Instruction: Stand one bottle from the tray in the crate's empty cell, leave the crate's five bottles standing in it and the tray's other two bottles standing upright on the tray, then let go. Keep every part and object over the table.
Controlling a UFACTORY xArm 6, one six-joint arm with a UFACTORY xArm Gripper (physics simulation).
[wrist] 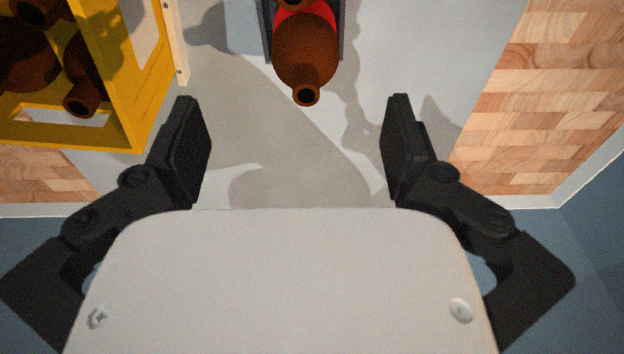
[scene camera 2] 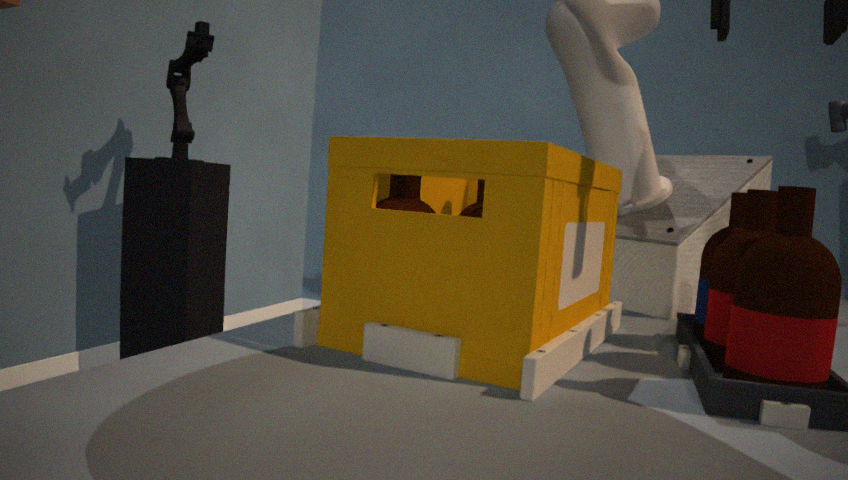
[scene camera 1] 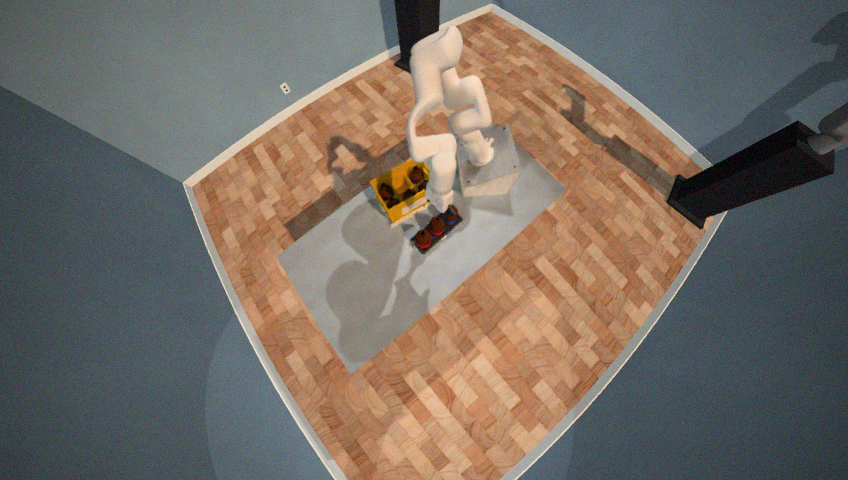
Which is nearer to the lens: the blue-labelled bottle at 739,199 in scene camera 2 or the red-labelled bottle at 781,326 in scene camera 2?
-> The red-labelled bottle.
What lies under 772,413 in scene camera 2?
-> A white block.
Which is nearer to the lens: the red-labelled bottle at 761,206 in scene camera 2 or the blue-labelled bottle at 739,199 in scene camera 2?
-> The red-labelled bottle.
